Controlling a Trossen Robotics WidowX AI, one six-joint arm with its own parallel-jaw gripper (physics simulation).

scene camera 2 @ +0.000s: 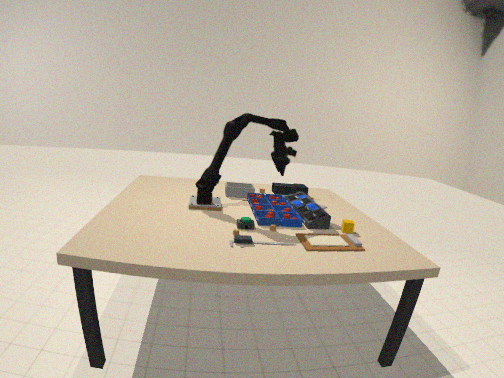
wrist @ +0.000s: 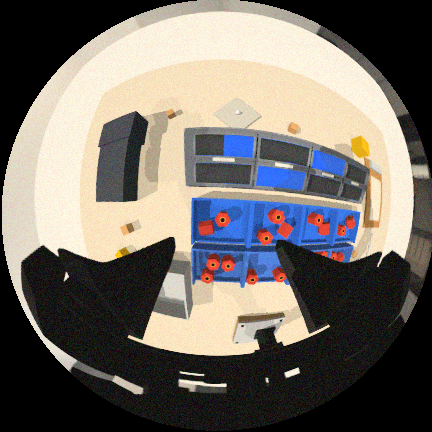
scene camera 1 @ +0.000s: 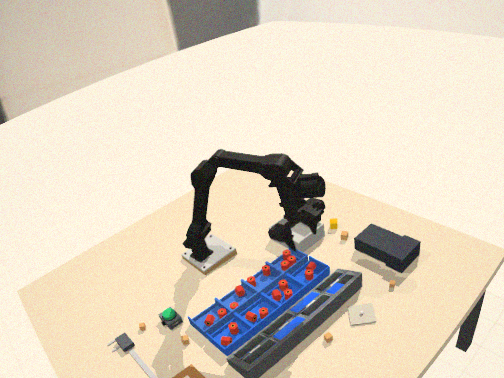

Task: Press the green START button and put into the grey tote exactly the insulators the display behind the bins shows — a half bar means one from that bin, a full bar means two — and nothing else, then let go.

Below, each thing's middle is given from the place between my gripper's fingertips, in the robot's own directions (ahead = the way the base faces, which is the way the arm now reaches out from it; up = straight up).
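Picture my hand 130 mm above the grey tote (scene camera 1: 303, 238), 150 mm to the right of it and 170 mm past it. Then there's the dark box (scene camera 1: 398, 252), which is 130 mm below my hand, 240 mm to the left of it and 140 mm ahead. The display (scene camera 1: 295, 337) is also 130 mm below my hand, but 160 mm to the right of it and 90 mm ahead.
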